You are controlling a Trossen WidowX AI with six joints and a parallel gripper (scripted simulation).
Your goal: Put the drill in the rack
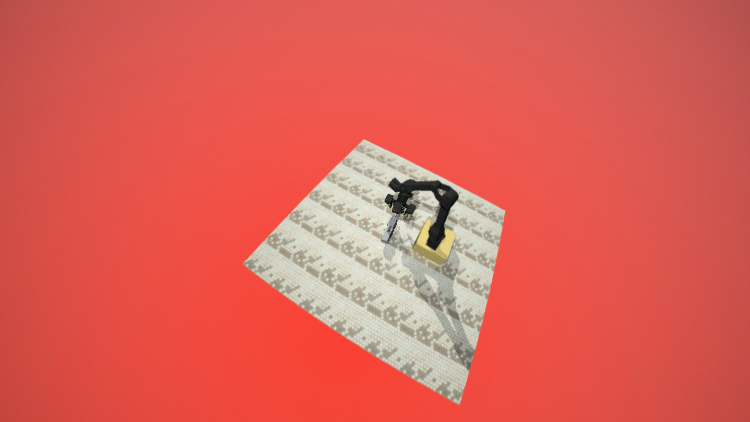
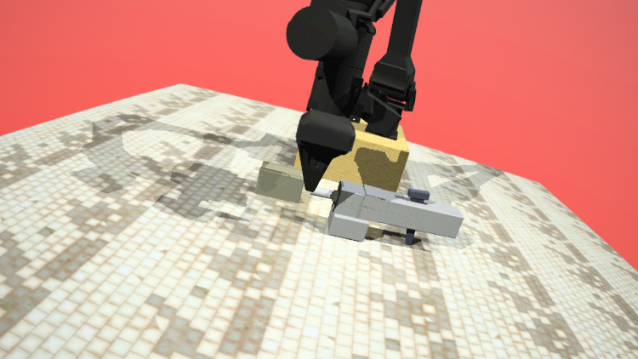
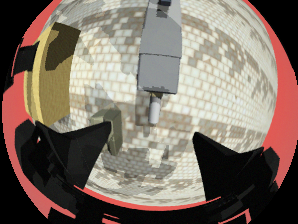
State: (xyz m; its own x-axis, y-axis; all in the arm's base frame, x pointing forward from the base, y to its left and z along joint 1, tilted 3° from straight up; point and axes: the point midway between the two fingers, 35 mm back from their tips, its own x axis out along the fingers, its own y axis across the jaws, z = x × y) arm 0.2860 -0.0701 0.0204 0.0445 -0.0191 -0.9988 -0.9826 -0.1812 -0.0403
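The drill lies 1 cm behind my gripper tip, 7 cm to the left of it and 2 cm below it. The rest, counted from my gripper tip: dark key 3 cm behind, 15 cm to the left, 2 cm below; grey housing 3 cm behind, 12 cm to the left, 3 cm below; rack 6 cm behind, 6 cm to the right, 5 cm below.
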